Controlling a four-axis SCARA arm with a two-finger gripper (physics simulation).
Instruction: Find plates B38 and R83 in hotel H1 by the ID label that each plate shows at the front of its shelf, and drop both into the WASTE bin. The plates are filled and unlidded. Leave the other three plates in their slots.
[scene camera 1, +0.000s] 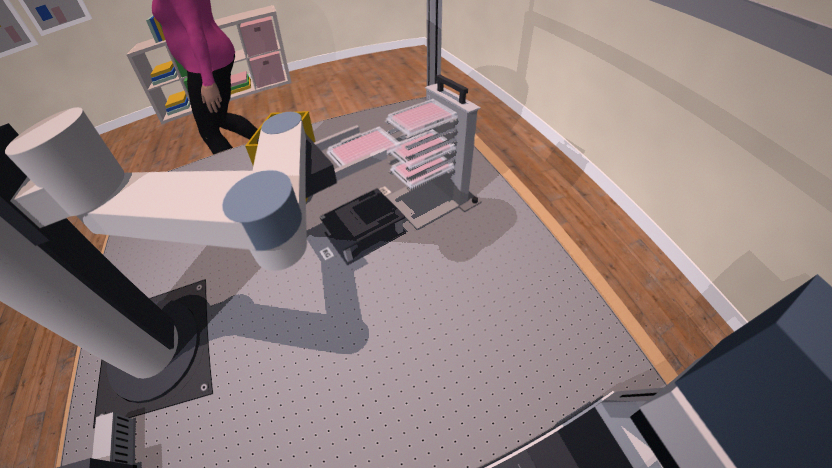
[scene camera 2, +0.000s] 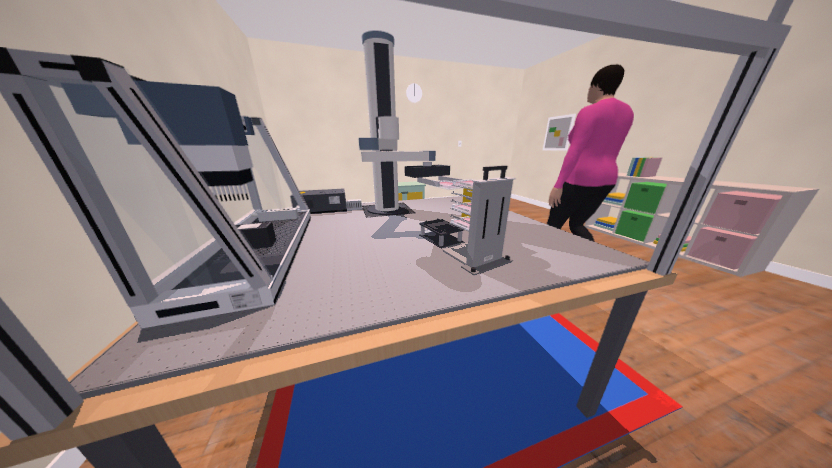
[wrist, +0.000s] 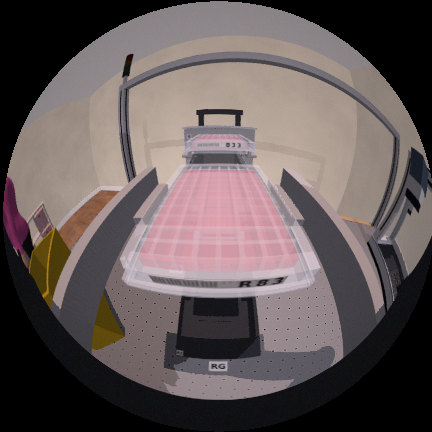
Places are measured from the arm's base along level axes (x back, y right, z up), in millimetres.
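Pixels of known places: gripper, between the fingertips: (scene camera 1: 371, 140) (scene camera 2: 450, 182) (wrist: 218, 175); arm's base, origin of its link: (scene camera 1: 156, 350) (scene camera 2: 387, 211).
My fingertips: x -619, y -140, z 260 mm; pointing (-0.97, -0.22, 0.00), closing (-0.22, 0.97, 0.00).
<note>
For each thing: its top centre in the pictures, then the offset to it from my fingertips. "*": a spot on its surface instead.
- plate R83, centre of its top: (wrist: 218, 189) (scene camera 1: 363, 145) (scene camera 2: 447, 182) dy +4, dx +18, dz -3 mm
- Plate B33, centre of its top: (wrist: 219, 136) (scene camera 1: 422, 113) (scene camera 2: 474, 181) dy -29, dx -123, dz +19 mm
- yellow WASTE bin, a spot on its surface: (wrist: 61, 257) * dy -245, dx +121, dz -82 mm
- RG tag, centre of its top: (wrist: 217, 365) (scene camera 1: 326, 253) dy +35, dx +151, dz -247 mm
My gripper (scene camera 1: 372, 144) (wrist: 218, 175) is shut on plate R83 (scene camera 1: 353, 151) (wrist: 215, 235), a filled pink plate with its label facing the wrist camera. The plate is level, in front of hotel H1 (scene camera 1: 466, 160) (scene camera 2: 491, 224) and outside its shelves. Plate B33 (scene camera 1: 420, 117) (wrist: 210, 144) sits in the top of the hotel. Several pink plates (scene camera 1: 423, 168) sit below it; their labels cannot be read, so B38 cannot be made out. The yellow WASTE bin (scene camera 1: 309, 121) (wrist: 61, 257) is partly hidden behind the arm in scene camera 1 and stands at the left in the wrist view.
A black raised stand (scene camera 1: 361, 216) (scene camera 2: 441, 228) (wrist: 218, 325) stands before the hotel's foot, below the held plate, by an RG tag (wrist: 218, 366). A large framed machine (scene camera 2: 203, 250) stands across the table. A person in pink (scene camera 1: 194, 40) (scene camera 2: 599, 136) is beyond the table.
</note>
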